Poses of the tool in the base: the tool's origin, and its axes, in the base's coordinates. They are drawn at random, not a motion.
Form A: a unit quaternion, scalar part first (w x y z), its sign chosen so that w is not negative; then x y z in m.
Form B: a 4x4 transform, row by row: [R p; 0 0 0 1], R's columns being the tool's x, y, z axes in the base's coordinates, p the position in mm. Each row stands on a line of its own. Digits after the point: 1 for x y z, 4 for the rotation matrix.
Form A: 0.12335, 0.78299, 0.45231, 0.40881, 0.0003, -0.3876, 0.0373
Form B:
0.2566, 0.6075, 0.7518, 0.3
0.8092, -0.5604, 0.1767, -387.6
0.5286, 0.5630, -0.6353, 37.3
0, 0, 0, 1

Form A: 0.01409, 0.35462, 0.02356, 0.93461, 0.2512, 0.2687, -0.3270
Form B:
-0.7481, -0.0096, 0.6635, 251.2
0.0430, -0.9985, 0.0340, 268.7
0.6622, 0.0540, 0.7474, -327.0
0, 0, 0, 1

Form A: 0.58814, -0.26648, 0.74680, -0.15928, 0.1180, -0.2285, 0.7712
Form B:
-0.1662, -0.2107, 0.9633, 118.0
-0.5854, 0.8072, 0.0756, -228.5
-0.7936, -0.5514, -0.2574, 771.2
0, 0, 0, 1

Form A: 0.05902, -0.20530, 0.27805, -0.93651, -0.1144, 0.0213, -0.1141
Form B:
-0.9087, -0.0036, 0.4174, -114.4
-0.2247, -0.8384, -0.4966, 21.3
0.3517, -0.5450, 0.7611, -114.1
0, 0, 0, 1

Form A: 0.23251, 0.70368, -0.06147, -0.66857, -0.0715, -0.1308, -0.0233
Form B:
0.0985, 0.2244, -0.9695, -71.5
-0.3974, -0.8843, -0.2450, -130.8
-0.9123, 0.4094, 0.0021, -23.3
0, 0, 0, 1

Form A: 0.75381, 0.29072, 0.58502, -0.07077, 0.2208, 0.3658, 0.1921
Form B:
0.3055, 0.4468, 0.8408, 220.8
0.2335, 0.8209, -0.5211, 365.8
-0.9231, 0.3555, 0.1465, 192.1
0, 0, 0, 1

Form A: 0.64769, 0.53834, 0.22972, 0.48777, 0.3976, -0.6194, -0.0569
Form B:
0.4186, -0.3845, 0.8227, 397.6
0.8792, -0.0555, -0.4733, -619.4
0.2276, 0.9215, 0.3148, -56.9
0, 0, 0, 1

